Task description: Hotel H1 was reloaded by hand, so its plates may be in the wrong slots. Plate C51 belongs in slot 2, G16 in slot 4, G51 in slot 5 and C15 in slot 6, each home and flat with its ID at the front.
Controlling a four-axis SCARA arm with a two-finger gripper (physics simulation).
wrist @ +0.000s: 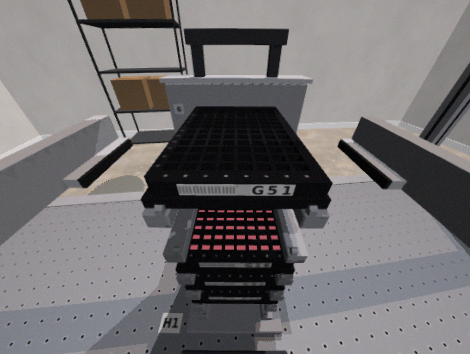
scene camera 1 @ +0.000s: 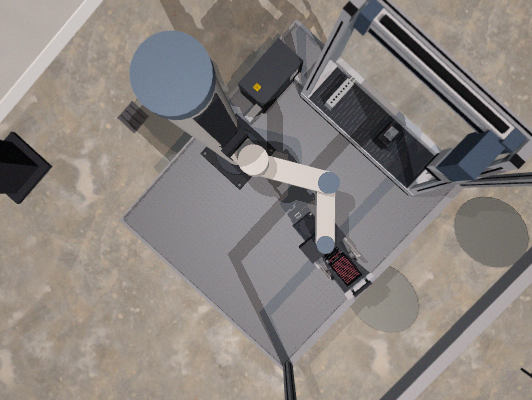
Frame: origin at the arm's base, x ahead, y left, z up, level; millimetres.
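Seen in the pictures: gripper, fingertip midpoint: (wrist: 235, 130) (scene camera 1: 344, 267).
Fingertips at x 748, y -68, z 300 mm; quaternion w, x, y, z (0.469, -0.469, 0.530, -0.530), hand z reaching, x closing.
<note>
A point is followed by its place in that frame.
Plate G51 (wrist: 237, 190) @(x 698, y -63, z 293 mm) lies flat on the top supports of hotel H1 (wrist: 235, 95) @(x 824, y -77, z 307 mm) (scene camera 1: 359, 286) @(x 840, y -82, z 322 mm), beside the number 6, with its ID at the front. A pair of bare supports shows below it. Under these is a plate with pink wells (wrist: 236, 237) @(x 718, y -65, z 226 mm), then two more plates (wrist: 232, 284) @(x 699, y -60, z 186 mm) (wrist: 235, 299) @(x 698, y -63, z 150 mm) close below; their IDs are too small or blurred to read. The lowest supports are bare. My gripper (wrist: 235, 130) @(x 748, y -68, z 300 mm) (scene camera 1: 338, 258) is open and empty, its fingers wide apart on either side of G51 at about its height, not touching it.
The H1 label (wrist: 171, 323) @(x 715, y 34, z 13 mm) is on the table at the hotel's foot. A handle (wrist: 236, 37) @(x 833, y -79, z 353 mm) rises above the hotel's back. In the scene view a black box (scene camera 1: 272, 70) @(x -118, y 412, z 128 mm) stands beside the arm's column, and a framed station (scene camera 1: 345, 135) @(x 375, y 450, z 45 mm) with a dark deck stands at the upper right.
</note>
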